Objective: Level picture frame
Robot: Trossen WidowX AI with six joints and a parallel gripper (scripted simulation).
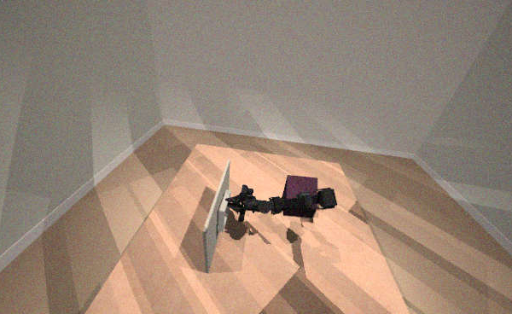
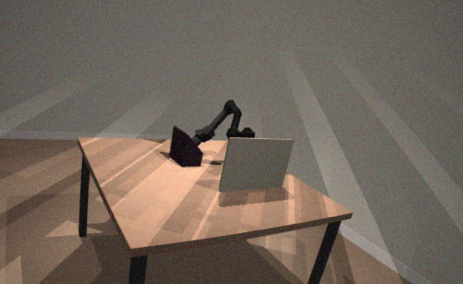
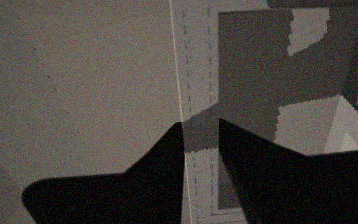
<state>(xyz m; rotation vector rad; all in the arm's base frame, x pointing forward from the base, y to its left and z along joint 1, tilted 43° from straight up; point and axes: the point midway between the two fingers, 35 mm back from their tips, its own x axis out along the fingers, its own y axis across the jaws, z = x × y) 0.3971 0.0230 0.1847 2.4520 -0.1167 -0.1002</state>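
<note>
The picture frame is 5 cm below my gripper tip, 1 cm to the left of it and 1 cm ahead of it. Round my gripper tip: grey wall panel: 6 cm below, 2 cm ahead, 1 cm to the left.
</note>
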